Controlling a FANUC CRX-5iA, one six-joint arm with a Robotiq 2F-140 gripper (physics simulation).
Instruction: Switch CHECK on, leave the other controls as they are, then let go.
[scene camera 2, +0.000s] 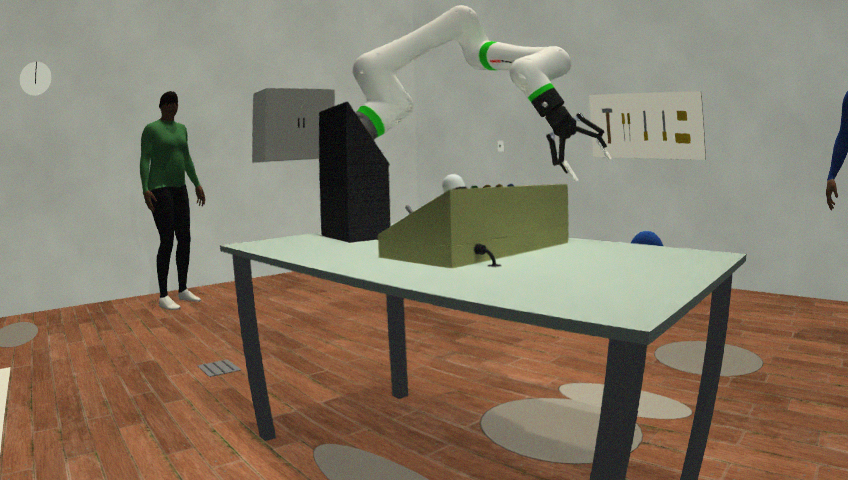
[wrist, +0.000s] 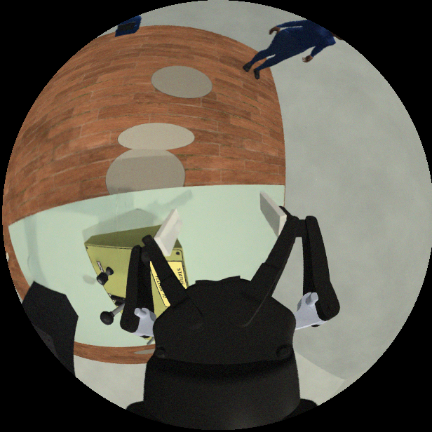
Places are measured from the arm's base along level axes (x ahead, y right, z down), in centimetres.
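Where they show: gripper, fingertip midpoint: (scene camera 2: 593, 170); arm's base, link origin: (scene camera 2: 352, 134).
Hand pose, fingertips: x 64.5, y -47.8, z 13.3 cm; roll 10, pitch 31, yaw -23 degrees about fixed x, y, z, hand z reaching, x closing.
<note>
Each offset is from my fingertips to the top centre of the thing. "spot": to the spot under its first point. Level surfaces: height alone.
The olive-green control console (scene camera 2: 511, 223) (wrist: 117, 257) stands on the table, its sloped front facing away from scene camera 2. In the wrist view a black knob (wrist: 105, 276) and a ball-ended lever (wrist: 107, 317) show on it, beside yellow label strips (wrist: 161, 285) partly covered by the left finger. A white dome {spot: dy +53.5, dx +2.3, dz +2.9 cm} (scene camera 2: 453, 182) and a row of small coloured caps {spot: dy +41.3, dx -0.8, dz +4.2 cm} (scene camera 2: 487, 186) show along its top. The CHECK control cannot be made out in either view. My gripper (scene camera 2: 589, 162) (wrist: 218, 208) is open and empty, above and beyond the console's far right end.
The table {dz +21.6 cm} (scene camera 2: 571, 291) (wrist: 225, 250) carries the console and the black arm pedestal (scene camera 2: 351, 178) (wrist: 50, 320). A short black cable {spot: dy +48.0, dx +9.0, dz +19.3 cm} (scene camera 2: 492, 255) leaves the console's back. A person in green (scene camera 2: 169, 154) stands at the left; a person in blue (scene camera 2: 839, 148) (wrist: 297, 45) is beyond the table.
</note>
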